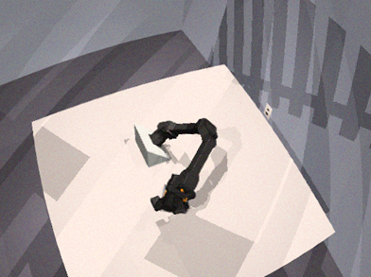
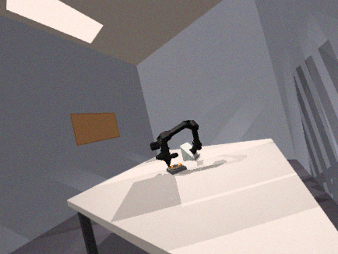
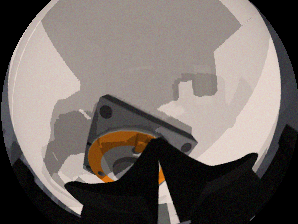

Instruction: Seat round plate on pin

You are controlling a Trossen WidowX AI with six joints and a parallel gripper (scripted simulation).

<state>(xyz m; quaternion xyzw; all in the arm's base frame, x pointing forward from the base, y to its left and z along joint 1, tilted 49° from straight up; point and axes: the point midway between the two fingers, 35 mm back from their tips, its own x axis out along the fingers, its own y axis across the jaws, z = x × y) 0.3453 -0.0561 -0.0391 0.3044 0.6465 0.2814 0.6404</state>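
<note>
The dark square base lies 4 cm behind my gripper tip, 3 cm to the left of it and 2 cm below it.
</note>
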